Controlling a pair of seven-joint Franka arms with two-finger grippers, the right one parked.
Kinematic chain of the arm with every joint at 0, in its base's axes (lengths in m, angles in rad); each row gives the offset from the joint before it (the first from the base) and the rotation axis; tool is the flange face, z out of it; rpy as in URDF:
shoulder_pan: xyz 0 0 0.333 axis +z
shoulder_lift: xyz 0 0 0 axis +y
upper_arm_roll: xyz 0 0 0.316 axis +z
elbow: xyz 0.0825 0 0 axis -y
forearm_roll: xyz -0.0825 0 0.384 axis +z
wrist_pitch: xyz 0 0 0 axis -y
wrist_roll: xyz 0.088 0 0 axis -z
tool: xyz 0 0 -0.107 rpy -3.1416 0 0
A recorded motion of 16 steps. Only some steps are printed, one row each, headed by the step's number.
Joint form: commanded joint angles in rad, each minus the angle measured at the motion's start. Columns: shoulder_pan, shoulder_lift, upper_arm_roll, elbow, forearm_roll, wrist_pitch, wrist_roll.
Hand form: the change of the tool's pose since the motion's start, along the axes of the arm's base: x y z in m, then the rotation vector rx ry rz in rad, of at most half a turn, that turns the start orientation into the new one. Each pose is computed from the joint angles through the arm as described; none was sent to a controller.
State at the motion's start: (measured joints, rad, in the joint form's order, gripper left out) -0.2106 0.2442 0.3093 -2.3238 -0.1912 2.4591 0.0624
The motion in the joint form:
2: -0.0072 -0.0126 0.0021 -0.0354 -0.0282 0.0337 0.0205
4: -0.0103 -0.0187 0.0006 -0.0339 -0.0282 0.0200 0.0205
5: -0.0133 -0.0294 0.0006 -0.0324 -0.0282 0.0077 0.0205
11: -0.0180 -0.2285 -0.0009 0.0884 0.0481 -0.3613 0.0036
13: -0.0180 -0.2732 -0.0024 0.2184 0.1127 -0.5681 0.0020
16: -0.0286 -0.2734 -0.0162 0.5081 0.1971 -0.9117 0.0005
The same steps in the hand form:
2: -0.0087 -0.0020 -0.0038 -0.0133 -0.0141 0.0020
4: -0.0088 -0.0049 -0.0015 -0.0185 -0.0082 -0.0033
5: -0.0083 -0.0070 0.0032 -0.0239 -0.0083 -0.0070
11: -0.0007 -0.0200 0.1198 -0.0858 0.0455 -0.0871
13: 0.0067 -0.0183 0.1837 -0.0616 0.0840 -0.1399
16: 0.0171 -0.0230 0.2923 0.0073 0.1489 -0.1995

